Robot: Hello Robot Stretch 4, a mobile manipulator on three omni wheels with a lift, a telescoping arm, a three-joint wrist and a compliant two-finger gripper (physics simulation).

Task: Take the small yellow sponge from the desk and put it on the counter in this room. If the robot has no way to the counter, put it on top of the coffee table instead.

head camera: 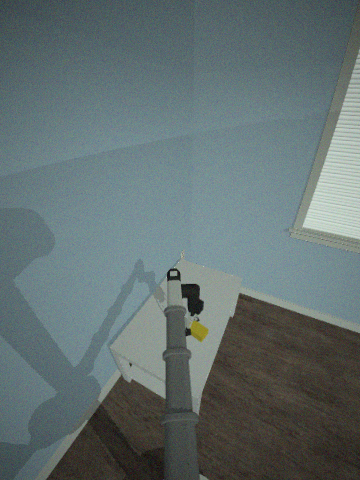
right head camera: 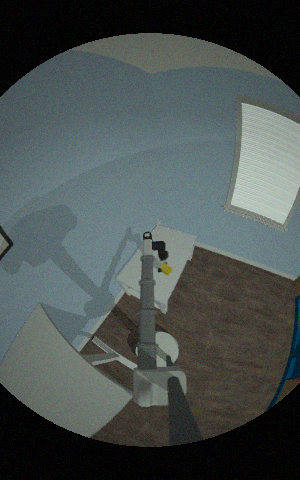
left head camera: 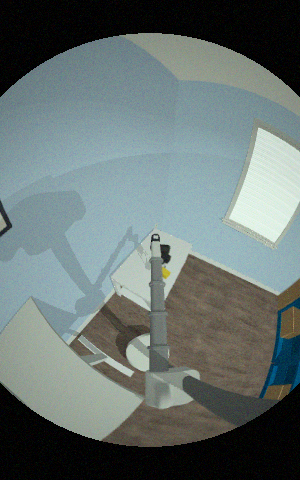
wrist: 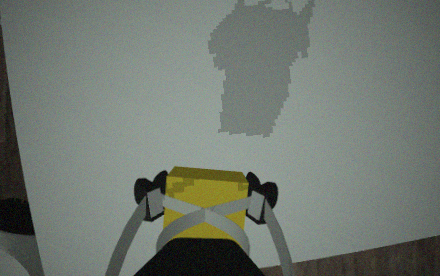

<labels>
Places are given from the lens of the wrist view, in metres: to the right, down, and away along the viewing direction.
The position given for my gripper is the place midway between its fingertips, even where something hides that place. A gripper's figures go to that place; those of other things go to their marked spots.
my gripper (wrist: 206,187): -0.01, 0.04, 0.25
small yellow sponge (wrist: 203,187): -0.01, 0.04, 0.21
white coffee table (wrist: 331,108): 0.15, -0.04, 0.36
The marked spots on the white coffee table and the small yellow sponge are 0.24 m apart.
</labels>
